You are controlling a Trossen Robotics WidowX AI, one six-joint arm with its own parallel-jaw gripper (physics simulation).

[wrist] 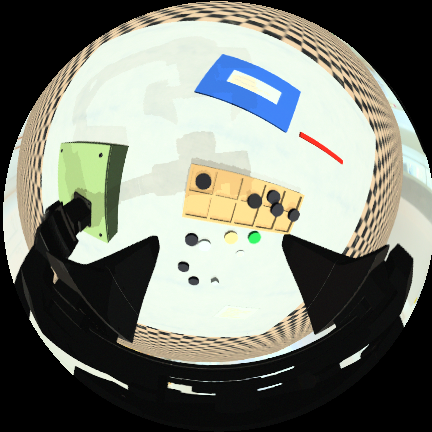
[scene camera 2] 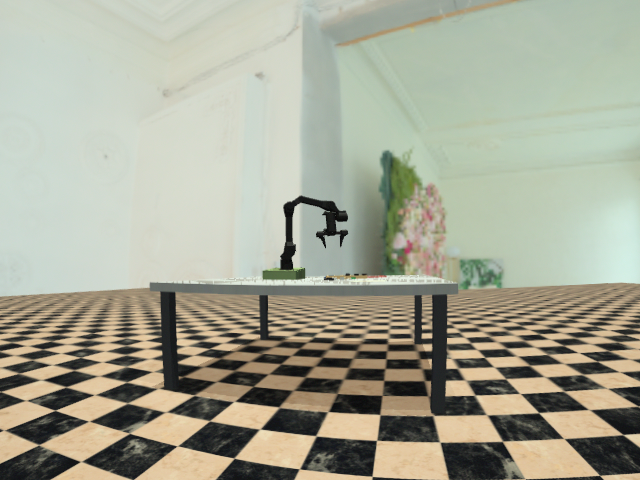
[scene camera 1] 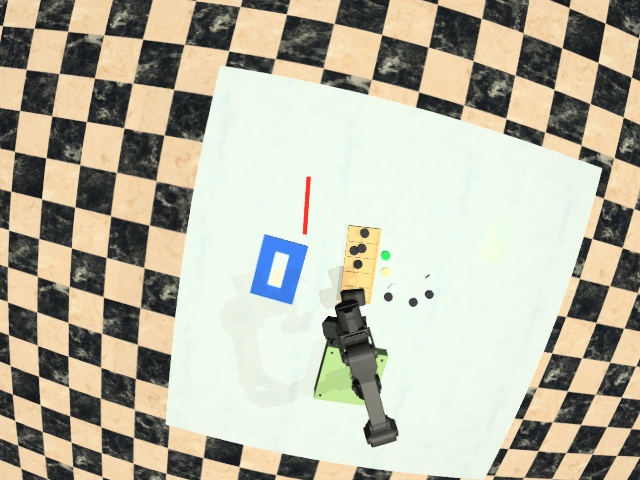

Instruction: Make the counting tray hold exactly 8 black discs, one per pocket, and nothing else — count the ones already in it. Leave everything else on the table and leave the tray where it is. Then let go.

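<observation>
The tan tray (scene camera 1: pixel 368 266) (wrist: pixel 221 209) has two rows of pockets. One black disc (wrist: pixel 203 180) sits in the corner pocket at the robot-base end. Several more sit toward the far end: a black disc (scene camera 1: pixel 357 264) (wrist: pixel 254 201), two close together (scene camera 1: pixel 361 248) (wrist: pixel 273 196), and one (scene camera 1: pixel 364 233) (wrist: pixel 293 215) in the end column. Three loose black discs (scene camera 1: pixel 388 296) (wrist: pixel 191 239), (scene camera 1: pixel 413 302) (wrist: pixel 193 280), (scene camera 1: pixel 429 294) (wrist: pixel 183 266) lie beside the tray. My gripper (scene camera 2: pixel 332 246) (wrist: pixel 221 241) is open and empty, high above the table; it hides the tray's near end in scene camera 1.
A green disc (scene camera 1: pixel 385 255) (wrist: pixel 254 237), a yellow disc (scene camera 1: pixel 385 271) (wrist: pixel 231 237) and a white disc (wrist: pixel 204 245) lie beside the tray. A blue frame (scene camera 1: pixel 297 268) (wrist: pixel 290 105) and a red bar (scene camera 1: pixel 307 205) (wrist: pixel 321 147) lie on its other side. The green base (scene camera 1: pixel 336 377) (wrist: pixel 82 170) carries the arm.
</observation>
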